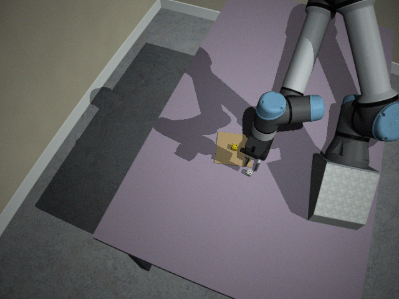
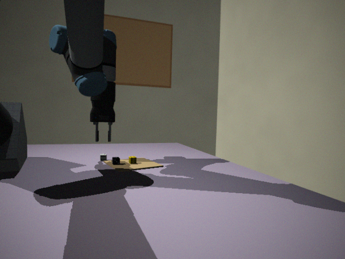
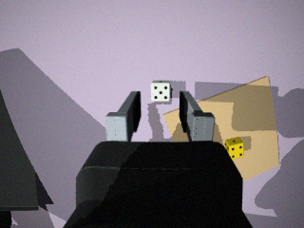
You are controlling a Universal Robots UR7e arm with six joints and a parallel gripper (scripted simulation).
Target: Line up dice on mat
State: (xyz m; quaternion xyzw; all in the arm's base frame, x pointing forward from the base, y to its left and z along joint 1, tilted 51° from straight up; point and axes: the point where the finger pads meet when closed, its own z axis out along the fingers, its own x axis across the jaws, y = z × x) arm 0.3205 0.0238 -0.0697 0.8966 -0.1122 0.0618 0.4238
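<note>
The white die lies 70 mm below my hand. Also, from my hand: tan mat: 90 mm to the right, 80 mm below, 70 mm ahead; yellow die: 90 mm to the right, 70 mm below, 70 mm ahead; black die: 90 mm to the right, 70 mm below, 20 mm ahead.
</note>
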